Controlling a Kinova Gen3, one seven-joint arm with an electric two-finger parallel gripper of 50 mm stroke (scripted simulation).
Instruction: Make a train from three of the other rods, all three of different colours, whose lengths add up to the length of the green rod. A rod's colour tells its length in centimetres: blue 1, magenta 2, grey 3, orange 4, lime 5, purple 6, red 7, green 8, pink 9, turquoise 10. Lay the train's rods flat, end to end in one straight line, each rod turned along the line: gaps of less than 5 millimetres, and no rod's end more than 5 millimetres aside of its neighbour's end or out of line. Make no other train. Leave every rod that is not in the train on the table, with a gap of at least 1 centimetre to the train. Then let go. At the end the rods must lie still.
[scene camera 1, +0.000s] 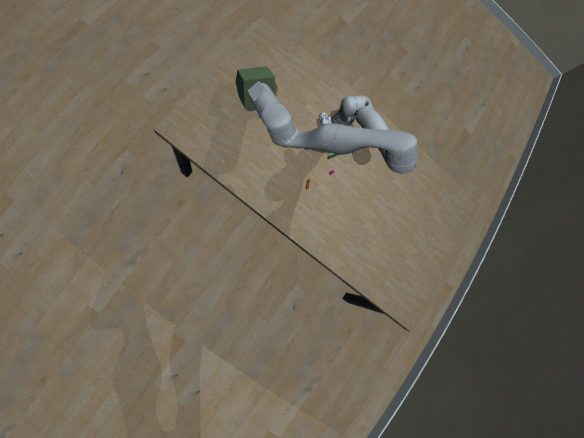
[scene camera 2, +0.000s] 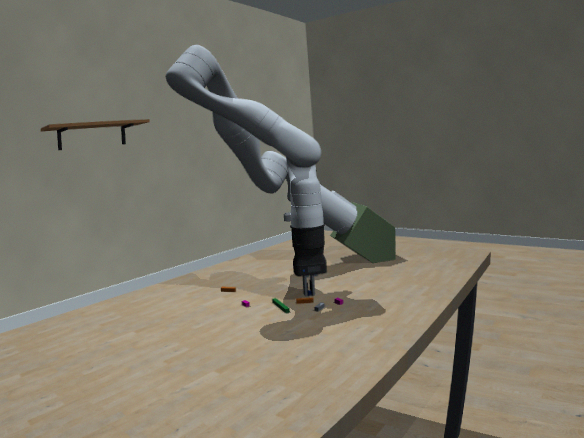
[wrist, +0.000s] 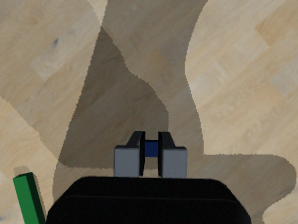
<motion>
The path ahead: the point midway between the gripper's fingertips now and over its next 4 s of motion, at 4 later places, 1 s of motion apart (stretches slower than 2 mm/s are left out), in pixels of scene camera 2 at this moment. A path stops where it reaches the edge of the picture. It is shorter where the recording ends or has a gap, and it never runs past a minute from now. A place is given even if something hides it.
My gripper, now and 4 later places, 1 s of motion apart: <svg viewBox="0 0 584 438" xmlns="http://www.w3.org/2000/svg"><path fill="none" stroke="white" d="M309 294L306 267L302 255L245 255L246 273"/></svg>
</motion>
